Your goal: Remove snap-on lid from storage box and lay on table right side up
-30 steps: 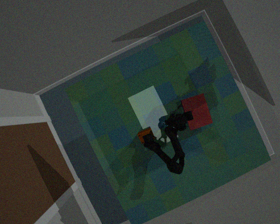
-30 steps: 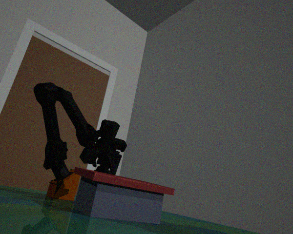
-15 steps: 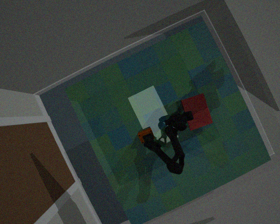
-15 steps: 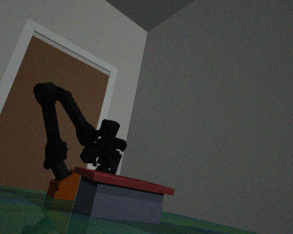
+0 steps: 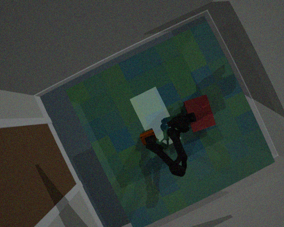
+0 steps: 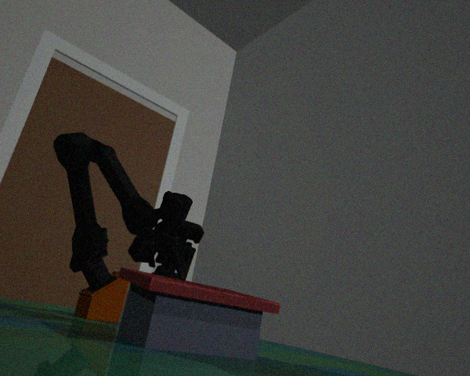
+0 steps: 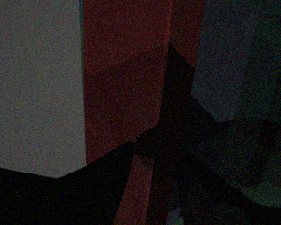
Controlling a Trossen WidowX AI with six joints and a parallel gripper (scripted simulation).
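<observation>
Now: the red lid 8 cm ahead of my gripper tip and 1 cm to the right of it. Also, from my gripper tip: grey storage box 8 cm ahead, 1 cm to the right, 5 cm below.
</observation>
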